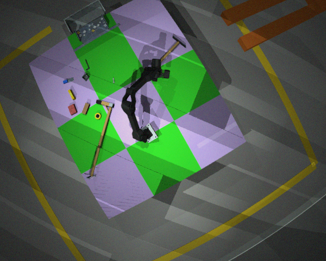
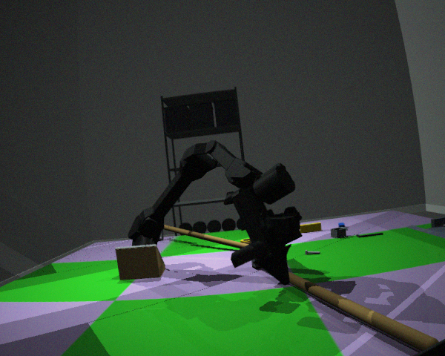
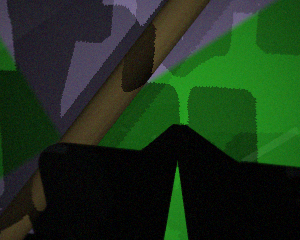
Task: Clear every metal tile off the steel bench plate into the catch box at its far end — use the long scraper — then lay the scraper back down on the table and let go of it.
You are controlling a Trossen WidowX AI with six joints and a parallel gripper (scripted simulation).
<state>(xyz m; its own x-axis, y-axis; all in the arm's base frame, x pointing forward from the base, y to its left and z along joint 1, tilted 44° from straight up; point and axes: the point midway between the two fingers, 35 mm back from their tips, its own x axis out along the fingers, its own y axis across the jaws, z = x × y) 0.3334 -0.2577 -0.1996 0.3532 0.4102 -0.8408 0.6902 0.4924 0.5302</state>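
Now: the long scraper 5 cm ahead of my gripper tip, 3 cm above it and 1 cm to the right of it. The rest, counted from my gripper tip: wooden block: 63 cm to the left, 11 cm ahead, 2 cm below; yellow ring: 58 cm to the left, 3 cm below; hex key: 43 cm to the left, 40 cm ahead, 3 cm below.
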